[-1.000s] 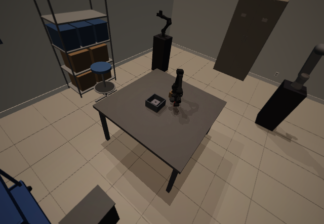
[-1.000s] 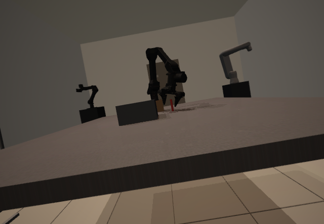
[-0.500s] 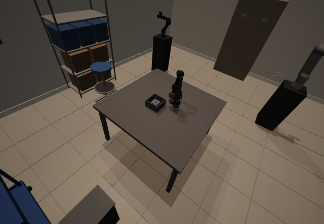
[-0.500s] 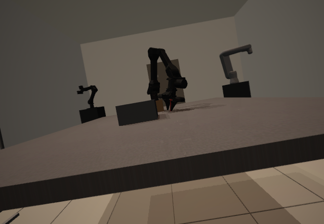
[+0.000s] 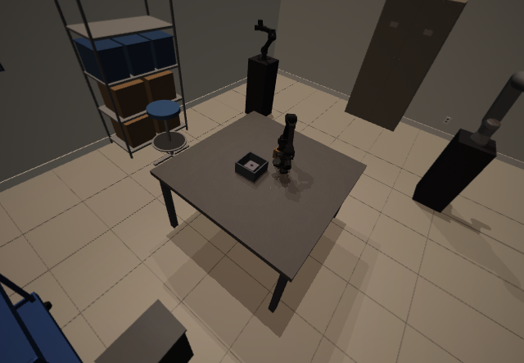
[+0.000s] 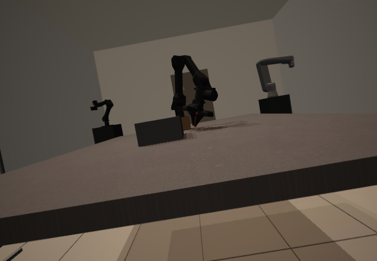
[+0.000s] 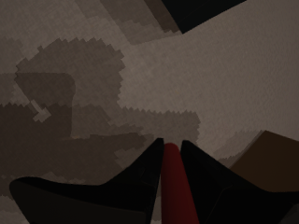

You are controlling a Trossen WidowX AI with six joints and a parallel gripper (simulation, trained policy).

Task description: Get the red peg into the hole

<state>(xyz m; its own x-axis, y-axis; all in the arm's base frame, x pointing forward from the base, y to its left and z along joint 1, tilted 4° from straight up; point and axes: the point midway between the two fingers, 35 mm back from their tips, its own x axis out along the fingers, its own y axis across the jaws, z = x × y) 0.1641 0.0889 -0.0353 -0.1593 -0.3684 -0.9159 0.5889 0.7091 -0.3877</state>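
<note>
My gripper tip is 16 cm to the left of the pale square plate, 15 cm short of it and 2 cm below it. The rest, counted from my gripper tip: red peg: 3 cm above, 2 cm to the left; then dark box: 16 cm to the right, 15 cm ahead.
</note>
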